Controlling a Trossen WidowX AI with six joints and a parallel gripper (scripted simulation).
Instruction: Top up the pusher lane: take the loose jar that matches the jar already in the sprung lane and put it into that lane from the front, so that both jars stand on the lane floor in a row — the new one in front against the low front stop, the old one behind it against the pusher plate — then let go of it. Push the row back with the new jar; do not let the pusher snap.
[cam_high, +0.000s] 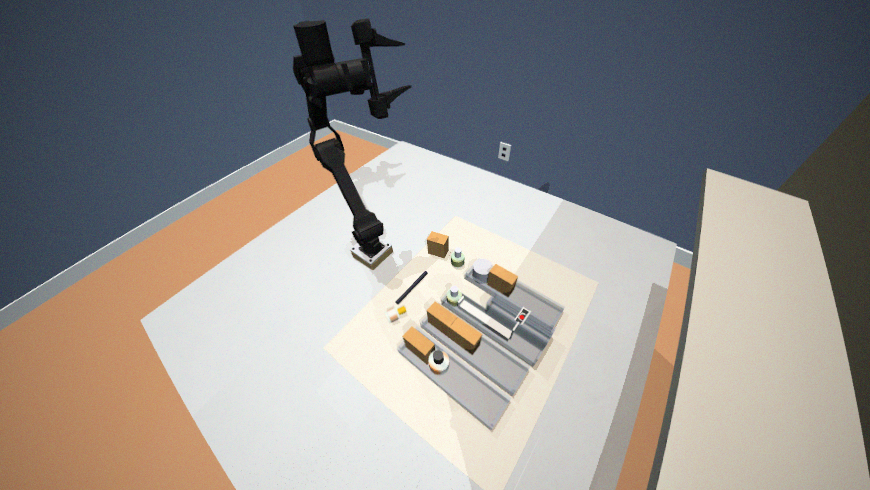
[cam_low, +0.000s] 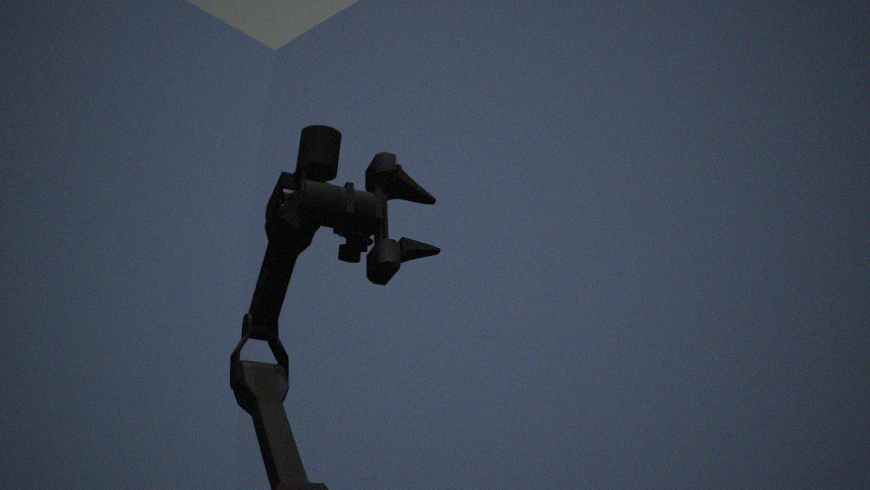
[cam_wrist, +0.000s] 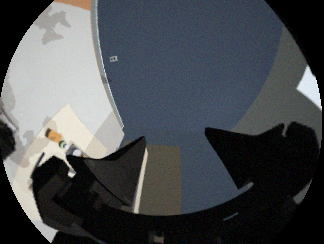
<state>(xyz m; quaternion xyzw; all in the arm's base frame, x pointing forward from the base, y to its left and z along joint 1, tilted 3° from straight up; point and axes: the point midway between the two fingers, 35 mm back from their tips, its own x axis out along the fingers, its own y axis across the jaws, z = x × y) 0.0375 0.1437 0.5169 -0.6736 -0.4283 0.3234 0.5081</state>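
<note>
Right now the black stick is 540 mm below my gripper tip, 200 mm to the right of it and 110 mm ahead of it. Also, from my gripper tip: sprung lane: 530 mm below, 400 mm ahead, 140 mm to the right.
</note>
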